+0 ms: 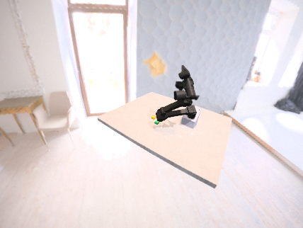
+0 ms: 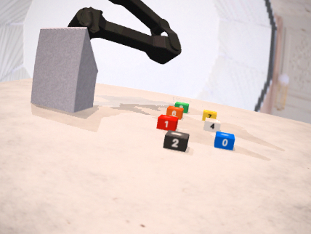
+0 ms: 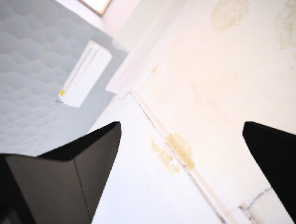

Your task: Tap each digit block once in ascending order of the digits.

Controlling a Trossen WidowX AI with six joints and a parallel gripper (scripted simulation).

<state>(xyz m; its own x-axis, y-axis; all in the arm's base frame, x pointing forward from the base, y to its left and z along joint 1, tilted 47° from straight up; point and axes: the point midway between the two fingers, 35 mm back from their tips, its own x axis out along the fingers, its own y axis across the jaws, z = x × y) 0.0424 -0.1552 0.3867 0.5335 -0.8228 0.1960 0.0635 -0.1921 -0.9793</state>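
Right now my gripper tip is 500 mm above the blue 0 block, 280 mm short of it and 240 mm to the left of it. From my gripper tip the other things lie so: green block 500 mm below, 170 mm ahead, 10 mm to the left; orange 6 block 500 mm below, 160 mm ahead, 80 mm to the right; yellow 7 block 500 mm below, 240 mm ahead, 40 mm to the right.
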